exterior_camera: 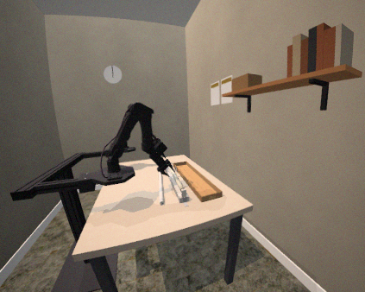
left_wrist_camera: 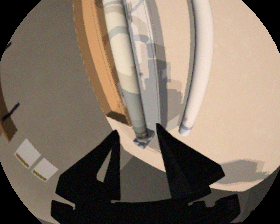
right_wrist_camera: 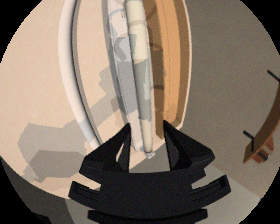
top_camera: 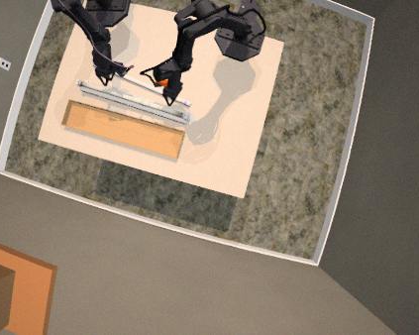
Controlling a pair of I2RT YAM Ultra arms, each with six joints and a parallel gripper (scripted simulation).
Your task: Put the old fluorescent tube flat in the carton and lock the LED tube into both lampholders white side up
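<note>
Now: right hand 12 cm to the right of the old fluorescent tube, 5 cm above it and 4 cm short of it. Also, from my right hand: carton (20 cm ahead, 10 cm to the left, 10 cm below); light fixture (12 cm to the left, 6 cm below, 4 cm ahead); LED tube (12 cm to the left, 11 cm below, 6 cm behind).
</note>
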